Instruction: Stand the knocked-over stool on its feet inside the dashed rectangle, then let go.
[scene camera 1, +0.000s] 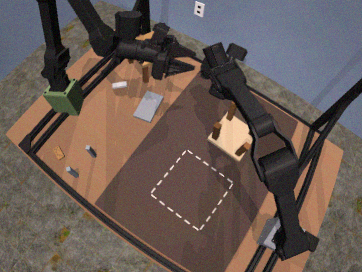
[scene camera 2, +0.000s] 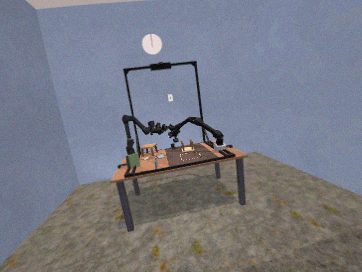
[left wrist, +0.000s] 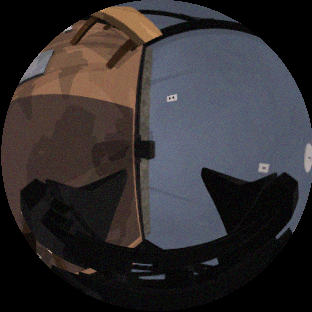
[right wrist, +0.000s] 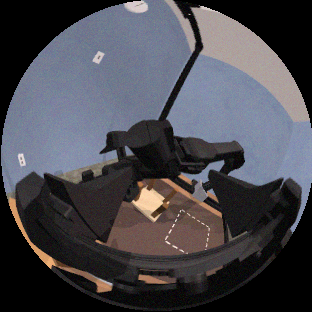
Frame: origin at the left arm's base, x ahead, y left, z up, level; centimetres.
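Seen in the pictures: left gripper, fingertip midpoint: (scene camera 2: 173, 138) (left wrist: 164, 172); right gripper, fingertip midpoint: (scene camera 1: 195, 61) (scene camera 2: 168, 128) (right wrist: 171, 172); left arm's base, origin of the base link: (scene camera 1: 284, 236) (scene camera 2: 219, 143) (right wrist: 203, 187); right arm's base, origin of the base link: (scene camera 1: 59, 86) (scene camera 2: 131, 154).
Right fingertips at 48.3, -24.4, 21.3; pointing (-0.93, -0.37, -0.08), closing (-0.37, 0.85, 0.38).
Offsets run from my right fingertips to a thing's top centre, as dx, dy, dz. "spot": to the spot under its first point.
A stool with a pale seat @(-18.9, -0.8, -17.7) (scene camera 1: 230, 137) (scene camera 2: 188, 149) (right wrist: 146, 204) lies upside down on the dark mat, its brown legs pointing up; the left arm partly hides it in scene camera 1. The dashed rectangle @(spot: -26.6, +15.2, -28.6) (scene camera 1: 232, 184) (right wrist: 181, 210) is on the mat, below the stool in scene camera 1 and apart from it. My right gripper (scene camera 1: 194, 61) is open and empty, raised away from the stool, to its upper left in scene camera 1. My left gripper (left wrist: 164, 172) is open and empty, raised beyond the stool; its fingers are hard to make out in scene camera 1.
An orange stool @(+25.2, -13.6, -17.9) (scene camera 1: 145, 73) (scene camera 2: 149, 146) (left wrist: 130, 22) stands at the back left, partly hidden behind the right gripper in scene camera 1. A grey plate @(+13.9, +4.7, -28.1) (scene camera 1: 148, 106), a white block @(+29.7, +2.6, -28.0) (scene camera 1: 119, 85), two small grey blocks @(+19.3, +31.4, -21.2) (scene camera 1: 90, 151) @(+20.4, +40.8, -21.2) (scene camera 1: 72, 172) and an orange piece @(+31.8, +38.3, -28.3) (scene camera 1: 58, 152) lie at the left.
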